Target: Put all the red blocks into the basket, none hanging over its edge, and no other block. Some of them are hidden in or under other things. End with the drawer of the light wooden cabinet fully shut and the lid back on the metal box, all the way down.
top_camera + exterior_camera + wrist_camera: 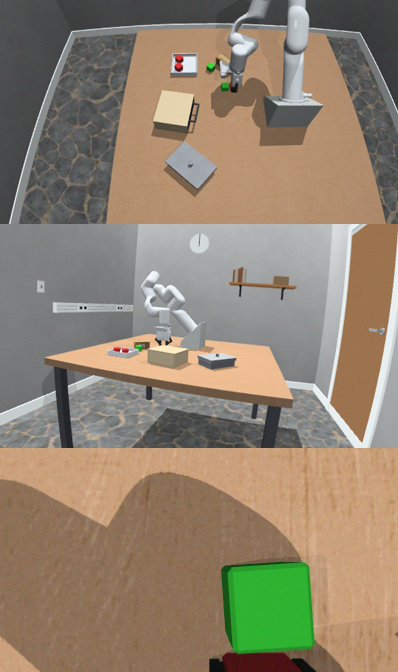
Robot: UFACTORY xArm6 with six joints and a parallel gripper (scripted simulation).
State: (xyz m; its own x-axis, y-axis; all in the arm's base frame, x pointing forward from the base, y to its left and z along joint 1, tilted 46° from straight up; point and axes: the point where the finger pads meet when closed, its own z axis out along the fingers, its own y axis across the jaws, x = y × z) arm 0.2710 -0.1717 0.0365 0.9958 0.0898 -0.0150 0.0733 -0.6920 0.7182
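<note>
My gripper is now 28 cm short of the white basket, 15 cm to the left of it and 1 cm above it. Round my hand: metal box (20 cm ahead, 45 cm to the left); then flat lid (20 cm ahead, 45 cm to the left, 3 cm above); then taped cardboard box (4 cm ahead, 16 cm to the right, 1 cm above).
</note>
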